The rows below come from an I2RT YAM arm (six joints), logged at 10 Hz.
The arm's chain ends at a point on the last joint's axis. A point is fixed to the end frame.
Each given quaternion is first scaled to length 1.
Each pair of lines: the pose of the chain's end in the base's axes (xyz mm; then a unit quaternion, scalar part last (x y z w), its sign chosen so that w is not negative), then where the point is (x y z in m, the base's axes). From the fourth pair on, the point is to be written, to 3 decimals.
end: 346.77 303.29 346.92 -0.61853 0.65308 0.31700 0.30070
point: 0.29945 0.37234 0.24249
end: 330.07 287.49 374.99 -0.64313 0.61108 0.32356 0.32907
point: 0.28509 0.35909 0.27125
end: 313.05 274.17 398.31 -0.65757 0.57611 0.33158 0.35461
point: 0.26978 0.34924 0.29631
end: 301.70 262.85 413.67 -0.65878 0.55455 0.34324 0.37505
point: 0.259 0.342 0.315
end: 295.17 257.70 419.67 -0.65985 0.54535 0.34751 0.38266
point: 0.253 0.339 0.322
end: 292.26 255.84 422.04 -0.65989 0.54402 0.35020 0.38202
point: 0.249 0.337 0.325
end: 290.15 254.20 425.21 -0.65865 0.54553 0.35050 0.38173
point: 0.247 0.335 0.328
